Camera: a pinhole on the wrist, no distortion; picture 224 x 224 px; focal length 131.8 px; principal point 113.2 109.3 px. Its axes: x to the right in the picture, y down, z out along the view. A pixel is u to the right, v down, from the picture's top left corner.
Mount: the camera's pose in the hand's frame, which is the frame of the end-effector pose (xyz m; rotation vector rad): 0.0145 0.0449 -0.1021 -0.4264 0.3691 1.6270
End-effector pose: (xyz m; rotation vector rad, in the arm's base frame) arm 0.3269 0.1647 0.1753 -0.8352 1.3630 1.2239
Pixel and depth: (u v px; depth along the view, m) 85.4 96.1 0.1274
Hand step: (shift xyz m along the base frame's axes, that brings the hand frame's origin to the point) -0.0777 0.0440 -0.0014
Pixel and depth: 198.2 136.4 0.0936
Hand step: -0.1432 -0.0179 0.0394
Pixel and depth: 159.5 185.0 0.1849
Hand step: -0.1443 0.0513 0.1449
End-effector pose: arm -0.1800 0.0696 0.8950 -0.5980 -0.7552 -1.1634
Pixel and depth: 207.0 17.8 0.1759
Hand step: 0.2644 0.0012 0.0786
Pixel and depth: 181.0 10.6 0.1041
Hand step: 0.1669 -0.0307 0.0373
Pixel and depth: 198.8 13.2 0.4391
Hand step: 0.5383 0.1048 0.2985
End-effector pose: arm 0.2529 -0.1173 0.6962 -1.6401 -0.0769 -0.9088
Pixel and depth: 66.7 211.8 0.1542
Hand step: -0.0160 0.0773 -0.1122
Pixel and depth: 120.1 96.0 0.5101
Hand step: 0.3552 0.1769 -0.2344
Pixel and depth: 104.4 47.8 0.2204
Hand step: 0.1988 -0.0024 -0.0565
